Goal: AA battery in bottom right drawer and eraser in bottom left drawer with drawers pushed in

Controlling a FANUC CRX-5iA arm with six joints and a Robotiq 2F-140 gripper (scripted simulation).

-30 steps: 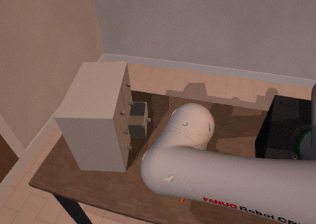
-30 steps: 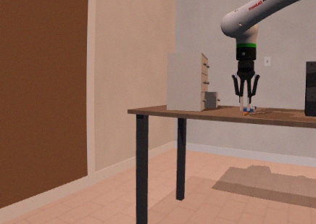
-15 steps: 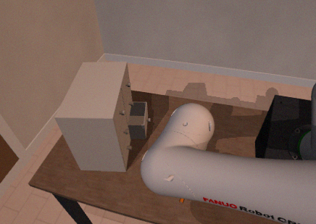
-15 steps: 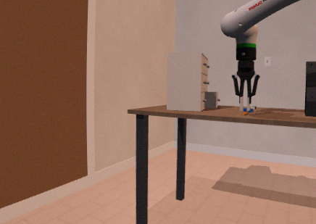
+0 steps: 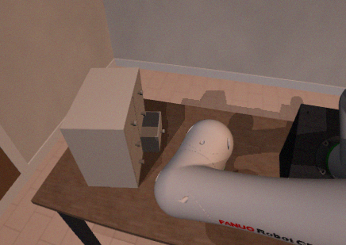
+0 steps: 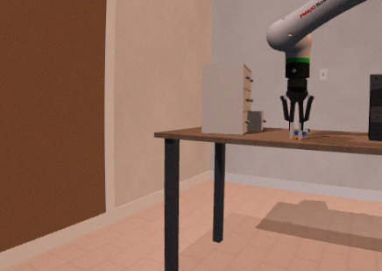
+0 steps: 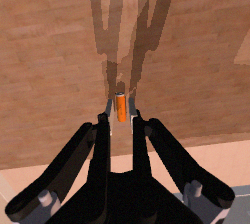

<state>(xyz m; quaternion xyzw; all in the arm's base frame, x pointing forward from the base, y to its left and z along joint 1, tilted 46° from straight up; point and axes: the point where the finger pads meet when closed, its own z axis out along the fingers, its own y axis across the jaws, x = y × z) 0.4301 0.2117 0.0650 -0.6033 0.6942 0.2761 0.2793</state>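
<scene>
Right now my hand is 3 cm above the orange AA battery. Round my hand: blue AA battery 2 cm ahead, 19 cm to the right, 3 cm below; then eraser 39 cm to the right, 3 cm below.
</scene>
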